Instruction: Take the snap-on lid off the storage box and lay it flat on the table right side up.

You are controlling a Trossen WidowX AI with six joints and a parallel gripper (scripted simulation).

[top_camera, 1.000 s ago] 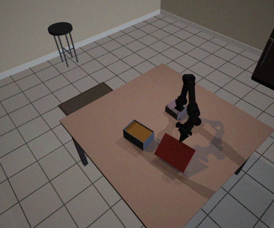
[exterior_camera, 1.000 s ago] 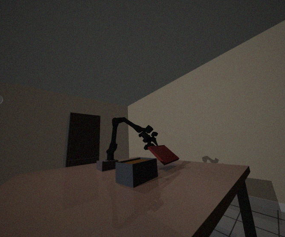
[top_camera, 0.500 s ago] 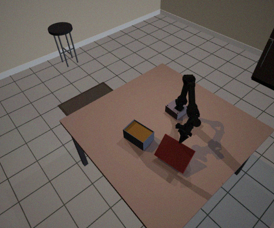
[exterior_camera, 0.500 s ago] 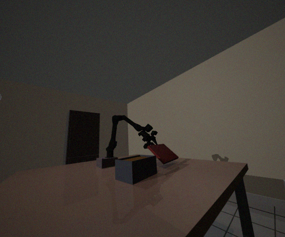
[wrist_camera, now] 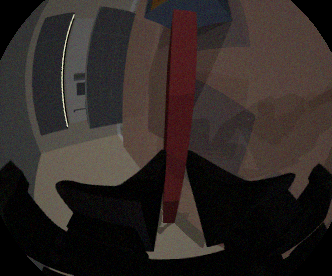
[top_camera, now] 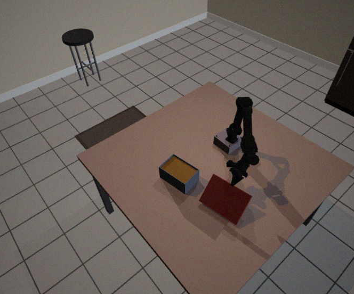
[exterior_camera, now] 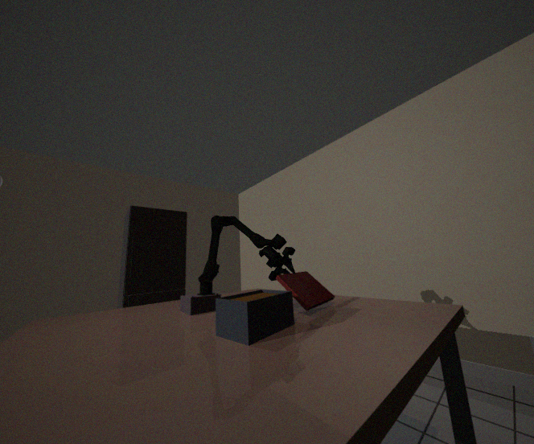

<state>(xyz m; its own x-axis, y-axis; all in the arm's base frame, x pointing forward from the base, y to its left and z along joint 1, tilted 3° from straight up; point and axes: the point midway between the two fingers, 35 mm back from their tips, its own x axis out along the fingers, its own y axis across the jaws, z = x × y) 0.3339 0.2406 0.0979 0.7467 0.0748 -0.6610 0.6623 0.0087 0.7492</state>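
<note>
Right now my gripper tip is 7 cm short of the red lid and 5 cm above it. From my gripper tip the other things lie so: storage box (32 cm to the right, 9 cm below, 9 cm ahead).
</note>
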